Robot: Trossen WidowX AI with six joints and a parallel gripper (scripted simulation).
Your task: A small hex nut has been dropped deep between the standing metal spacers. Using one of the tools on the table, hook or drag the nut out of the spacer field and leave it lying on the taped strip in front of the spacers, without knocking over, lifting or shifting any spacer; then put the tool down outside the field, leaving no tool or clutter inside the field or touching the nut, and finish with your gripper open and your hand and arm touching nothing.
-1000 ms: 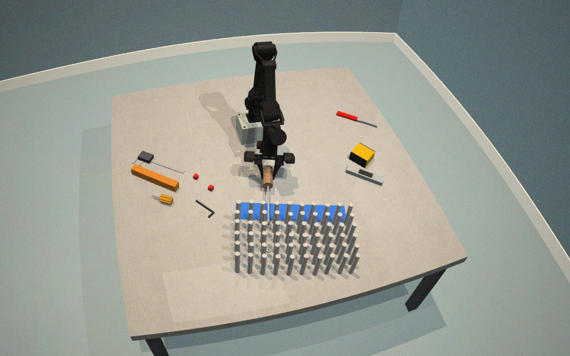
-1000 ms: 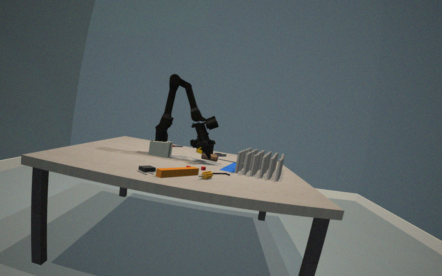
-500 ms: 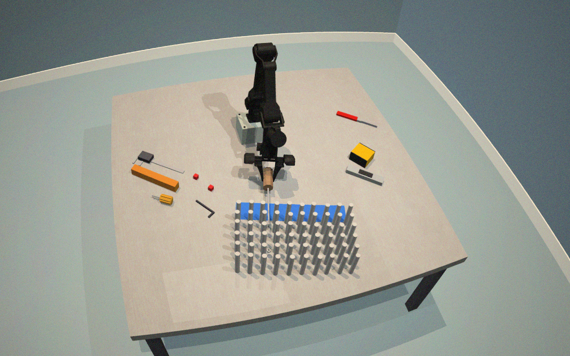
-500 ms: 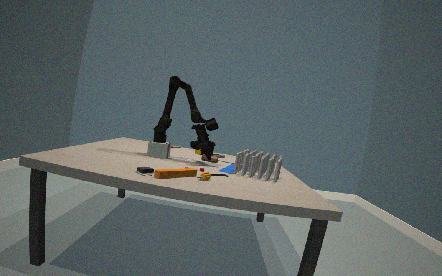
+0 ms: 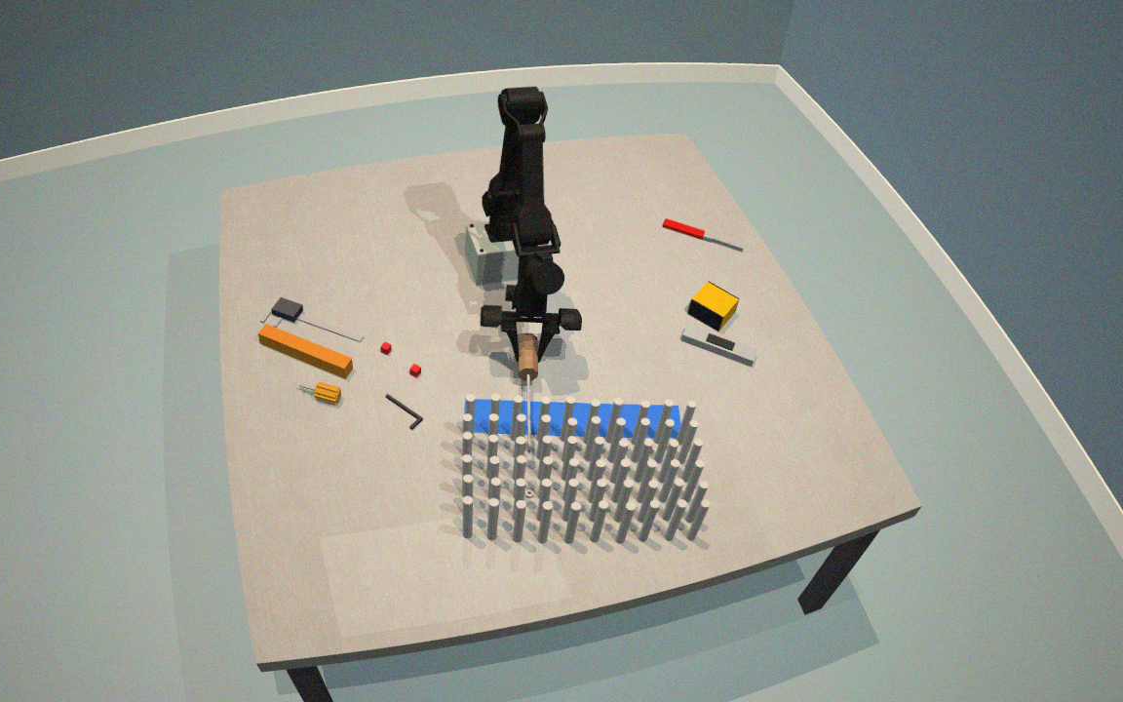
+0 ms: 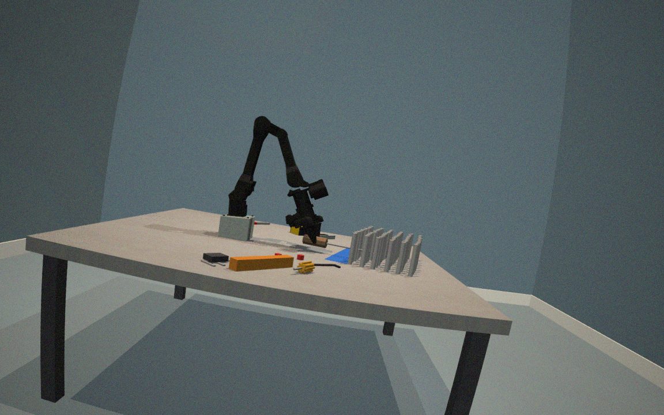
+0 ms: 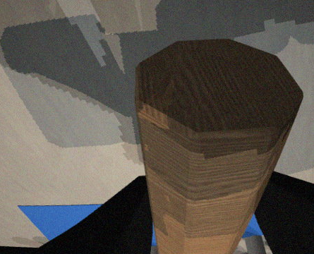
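Now: gripper tip 130 mm short of the blue taped strip, 60 mm to the right of it and 30 mm above it. The rest, counted from my gripper tip: orange-handled tool (400 mm to the right, 20 mm below, 10 mm behind); hex nut (280 mm ahead, 70 mm to the right, 30 mm below); black hex key (240 mm to the right, 60 mm ahead, 30 mm below).
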